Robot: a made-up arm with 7 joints. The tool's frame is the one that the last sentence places. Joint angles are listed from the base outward.
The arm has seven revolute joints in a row. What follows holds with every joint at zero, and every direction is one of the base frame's. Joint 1 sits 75.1 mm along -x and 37 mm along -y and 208.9 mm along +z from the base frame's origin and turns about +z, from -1.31 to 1.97 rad. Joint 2 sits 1.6 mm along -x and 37.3 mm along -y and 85.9 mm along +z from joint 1 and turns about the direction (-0.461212, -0.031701, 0.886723), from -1.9 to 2.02 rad. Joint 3 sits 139.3 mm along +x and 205 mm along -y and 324.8 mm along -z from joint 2 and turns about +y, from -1.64 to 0.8 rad. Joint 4 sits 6.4 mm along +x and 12.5 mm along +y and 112.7 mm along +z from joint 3 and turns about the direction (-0.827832, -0.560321, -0.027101), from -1.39 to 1.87 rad. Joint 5 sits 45.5 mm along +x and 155.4 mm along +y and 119.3 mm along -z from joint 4 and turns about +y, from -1.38 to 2.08 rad. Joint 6 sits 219.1 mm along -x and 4.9 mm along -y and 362.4 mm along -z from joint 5 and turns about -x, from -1.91 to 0.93 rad. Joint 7 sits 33 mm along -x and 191.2 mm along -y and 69.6 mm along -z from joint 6 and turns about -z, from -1.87 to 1.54 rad. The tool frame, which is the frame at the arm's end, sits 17.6 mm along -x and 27.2 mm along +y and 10.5 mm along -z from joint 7; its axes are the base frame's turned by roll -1.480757, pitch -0.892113 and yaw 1.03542 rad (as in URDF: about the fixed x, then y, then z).
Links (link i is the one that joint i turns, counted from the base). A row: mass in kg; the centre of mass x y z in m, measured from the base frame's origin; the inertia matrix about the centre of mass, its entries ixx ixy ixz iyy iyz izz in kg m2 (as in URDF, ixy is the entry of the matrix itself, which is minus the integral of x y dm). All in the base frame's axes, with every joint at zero. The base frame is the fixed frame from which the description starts. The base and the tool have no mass.
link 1: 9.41; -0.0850 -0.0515 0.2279; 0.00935 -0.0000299 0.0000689 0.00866 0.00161 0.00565
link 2: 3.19; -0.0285 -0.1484 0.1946; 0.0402 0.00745 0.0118 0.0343 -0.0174 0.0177
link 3: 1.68; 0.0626 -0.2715 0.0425; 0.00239 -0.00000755 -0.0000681 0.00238 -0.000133 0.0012
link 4: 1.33; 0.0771 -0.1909 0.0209; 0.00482 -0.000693 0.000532 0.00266 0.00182 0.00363
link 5: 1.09; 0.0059 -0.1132 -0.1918; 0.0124 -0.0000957 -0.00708 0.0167 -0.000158 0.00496
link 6: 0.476; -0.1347 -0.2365 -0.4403; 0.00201 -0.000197 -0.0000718 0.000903 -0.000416 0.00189
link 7: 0.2; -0.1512 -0.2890 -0.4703; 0.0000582 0 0 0.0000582 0 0.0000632
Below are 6 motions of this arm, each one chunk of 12 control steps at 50 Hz.
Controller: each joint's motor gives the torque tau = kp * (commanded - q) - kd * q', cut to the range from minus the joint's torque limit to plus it. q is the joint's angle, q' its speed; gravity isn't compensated. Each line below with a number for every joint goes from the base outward.
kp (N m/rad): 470 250 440 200 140 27 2.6
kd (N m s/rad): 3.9 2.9 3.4 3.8 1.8 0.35 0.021
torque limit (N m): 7.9 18 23 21 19 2.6 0.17
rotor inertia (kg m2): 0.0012 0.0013 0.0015 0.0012 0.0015 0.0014 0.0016
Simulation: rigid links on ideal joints. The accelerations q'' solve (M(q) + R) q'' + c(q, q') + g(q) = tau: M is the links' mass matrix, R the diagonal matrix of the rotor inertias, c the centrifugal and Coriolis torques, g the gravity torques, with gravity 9.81 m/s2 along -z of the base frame. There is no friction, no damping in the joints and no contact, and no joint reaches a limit. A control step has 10 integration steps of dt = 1/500 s. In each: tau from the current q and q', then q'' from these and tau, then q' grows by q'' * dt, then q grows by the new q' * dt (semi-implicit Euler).
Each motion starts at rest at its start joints. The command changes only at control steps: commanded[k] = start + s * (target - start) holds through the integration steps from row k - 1 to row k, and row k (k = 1, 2, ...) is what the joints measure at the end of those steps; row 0 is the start. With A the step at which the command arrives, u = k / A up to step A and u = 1 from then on. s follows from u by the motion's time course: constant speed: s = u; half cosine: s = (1 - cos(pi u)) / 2; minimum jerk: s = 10 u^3 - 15 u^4 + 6 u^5; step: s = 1 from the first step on.
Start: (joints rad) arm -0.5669 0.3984 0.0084 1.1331 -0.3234 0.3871 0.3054
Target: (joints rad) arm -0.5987 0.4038 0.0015 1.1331 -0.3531 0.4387 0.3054
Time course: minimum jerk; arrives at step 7
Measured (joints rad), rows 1 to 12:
1: -0.5634 0.3910 0.0114 1.1323 -0.3282 0.3855 0.3056
2: -0.5636 0.3879 0.0127 1.1227 -0.3327 0.3808 0.3065
3: -0.5670 0.3880 0.0138 1.1097 -0.3365 0.3819 0.3080
4: -0.5725 0.3880 0.0141 1.0980 -0.3403 0.3934 0.3094
5: -0.5796 0.3867 0.0133 1.0904 -0.3434 0.4126 0.3100
6: -0.5877 0.3834 0.0121 1.0885 -0.3444 0.4318 0.3095
7: -0.5952 0.3781 0.0114 1.0919 -0.3420 0.4434 0.3074
8: -0.6024 0.3725 0.0113 1.0975 -0.3379 0.4462 0.3029
9: -0.6088 0.3671 0.0115 1.1025 -0.3341 0.4434 0.2966
10: -0.6136 0.3622 0.0117 1.1055 -0.3314 0.4396 0.2905
11: -0.6168 0.3588 0.0120 1.1058 -0.3295 0.4379 0.2867
12: -0.6184 0.3576 0.0126 1.1039 -0.3282 0.4388 0.2863

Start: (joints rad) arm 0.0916 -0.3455 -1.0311 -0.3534 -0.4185 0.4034 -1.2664
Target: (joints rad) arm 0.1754 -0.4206 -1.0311 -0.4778 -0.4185 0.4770 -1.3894
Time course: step
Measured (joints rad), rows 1 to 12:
1: 0.1034 -0.3787 -1.0328 -0.3632 -0.4253 0.4159 -1.3054
2: 0.1196 -0.4309 -1.0423 -0.3949 -0.4336 0.4365 -1.3944
3: 0.1337 -0.4663 -1.0464 -0.4339 -0.4371 0.4518 -1.4704
4: 0.1533 -0.4749 -1.0432 -0.4633 -0.4292 0.4606 -1.5028
5: 0.1772 -0.4590 -1.0356 -0.4825 -0.4135 0.4630 -1.4854
6: 0.1919 -0.4288 -1.0269 -0.4998 -0.3959 0.4580 -1.4185
7: 0.2044 -0.4076 -1.0198 -0.5093 -0.3771 0.4569 -1.3380
8: 0.2183 -0.4044 -1.0164 -0.5106 -0.3610 0.4678 -1.2812
9: 0.2275 -0.4116 -1.0165 -0.5099 -0.3545 0.4854 -1.2559
10: 0.2260 -0.4198 -1.0190 -0.5110 -0.3590 0.4976 -1.2639
11: 0.2123 -0.4246 -1.0224 -0.5125 -0.3703 0.4958 -1.3029
12: 0.1885 -0.4262 -1.0259 -0.5109 -0.3829 0.4807 -1.3630

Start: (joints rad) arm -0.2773 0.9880 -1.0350 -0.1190 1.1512 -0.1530 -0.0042
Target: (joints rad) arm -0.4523 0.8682 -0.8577 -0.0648 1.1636 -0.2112 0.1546
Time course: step
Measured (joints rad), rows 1 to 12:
1: -0.2679 0.9517 -0.9121 -0.0668 1.0842 -0.1574 0.0071
2: -0.2202 0.8723 -0.8676 -0.0336 1.1146 -0.2094 0.0541
3: -0.1952 0.8292 -0.8623 -0.0482 1.1386 -0.2693 0.1421
4: -0.2098 0.8301 -0.8618 -0.0592 1.1441 -0.3149 0.2315
5: -0.2513 0.8530 -0.8640 -0.0587 1.1388 -0.3175 0.2908
6: -0.3012 0.8728 -0.8686 -0.0525 1.1287 -0.2641 0.3142
7: -0.3497 0.8819 -0.8723 -0.0443 1.1199 -0.2038 0.3036
8: -0.3943 0.8818 -0.8734 -0.0389 1.1156 -0.1790 0.2618
9: -0.4367 0.8762 -0.8730 -0.0387 1.1161 -0.1940 0.1918
10: -0.4658 0.8559 -0.8723 -0.0461 1.1239 -0.2258 0.1180
11: -0.4832 0.8279 -0.8684 -0.0563 1.1354 -0.2624 0.0745
12: -0.5042 0.8122 -0.8648 -0.0641 1.1453 -0.2936 0.0734

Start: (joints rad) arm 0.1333 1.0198 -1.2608 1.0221 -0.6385 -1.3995 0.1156
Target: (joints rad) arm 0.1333 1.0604 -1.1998 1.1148 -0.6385 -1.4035 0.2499
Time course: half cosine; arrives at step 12
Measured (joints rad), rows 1 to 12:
1: 0.1362 1.0141 -1.2614 1.0166 -0.6392 -1.3993 0.1178
2: 0.1344 1.0136 -1.2573 1.0119 -0.6373 -1.4015 0.1265
3: 0.1317 1.0153 -1.2492 1.0107 -0.6306 -1.4105 0.1407
4: 0.1302 1.0176 -1.2389 1.0120 -0.6197 -1.4192 0.1570
5: 0.1295 1.0209 -1.2271 1.0152 -0.6069 -1.4232 0.1721
6: 0.1293 1.0251 -1.2149 1.0196 -0.5942 -1.4245 0.1845
7: 0.1294 1.0300 -1.2036 1.0250 -0.5836 -1.4262 0.1948
8: 0.1295 1.0351 -1.1941 1.0309 -0.5765 -1.4294 0.2049
9: 0.1299 1.0402 -1.1869 1.0371 -0.5735 -1.4333 0.2164
10: 0.1307 1.0450 -1.1826 1.0436 -0.5745 -1.4364 0.2293
11: 0.1320 1.0492 -1.1811 1.0502 -0.5789 -1.4374 0.2413
12: 0.1339 1.0526 -1.1824 1.0563 -0.5859 -1.4359 0.2495

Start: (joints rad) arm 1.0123 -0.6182 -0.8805 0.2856 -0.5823 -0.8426 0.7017
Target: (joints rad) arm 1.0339 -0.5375 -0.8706 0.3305 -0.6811 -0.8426 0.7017
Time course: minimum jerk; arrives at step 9
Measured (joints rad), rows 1 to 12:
1: 1.0146 -0.6220 -0.8790 0.2876 -0.5807 -0.8479 0.7014
2: 1.0148 -0.6255 -0.8754 0.2877 -0.5770 -0.8502 0.6988
3: 1.0142 -0.6259 -0.8689 0.2878 -0.5727 -0.8435 0.6923
4: 1.0152 -0.6222 -0.8602 0.2904 -0.5696 -0.8299 0.6815
5: 1.0176 -0.6135 -0.8515 0.2950 -0.5695 -0.8150 0.6676
6: 1.0213 -0.6010 -0.8451 0.3003 -0.5745 -0.8055 0.6542
7: 1.0258 -0.5868 -0.8430 0.3051 -0.5856 -0.8056 0.6459
8: 1.0308 -0.5728 -0.8458 0.3087 -0.6024 -0.8160 0.6469
9: 1.0356 -0.5604 -0.8523 0.3113 -0.6233 -0.8336 0.6582
10: 1.0397 -0.5498 -0.8600 0.3134 -0.6459 -0.8524 0.6774
11: 1.0428 -0.5406 -0.8668 0.3161 -0.6668 -0.8668 0.6985
12: 1.0448 -0.5332 -0.8718 0.3196 -0.6831 -0.8744 0.7155

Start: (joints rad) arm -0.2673 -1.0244 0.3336 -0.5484 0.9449 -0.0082 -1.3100
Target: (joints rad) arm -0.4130 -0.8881 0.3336 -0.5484 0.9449 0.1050 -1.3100
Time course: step
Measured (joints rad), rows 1 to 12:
1: -0.3088 -0.9834 0.3378 -0.5417 0.9409 0.0208 -1.3026
2: -0.3999 -0.8942 0.3359 -0.5342 0.9359 0.0870 -1.2940
3: -0.4490 -0.8491 0.3269 -0.5287 0.9331 0.1555 -1.3094
4: -0.4372 -0.8658 0.3243 -0.5217 0.9294 0.1875 -1.3468
5: -0.4046 -0.8972 0.3274 -0.5171 0.9236 0.1723 -1.3772
6: -0.4029 -0.9021 0.3288 -0.5163 0.9227 0.1359 -1.3822
7: -0.4152 -0.8960 0.3278 -0.5208 0.9223 0.1053 -1.3592
8: -0.4191 -0.8969 0.3275 -0.5247 0.9208 0.0902 -1.3228
9: -0.4167 -0.9017 0.3279 -0.5253 0.9199 0.0898 -1.2928
10: -0.4153 -0.9030 0.3280 -0.5242 0.9204 0.0990 -1.2828
11: -0.4151 -0.9005 0.3277 -0.5231 0.9215 0.1108 -1.2948
12: -0.4140 -0.8967 0.3279 -0.5224 0.9231 0.1199 -1.3200

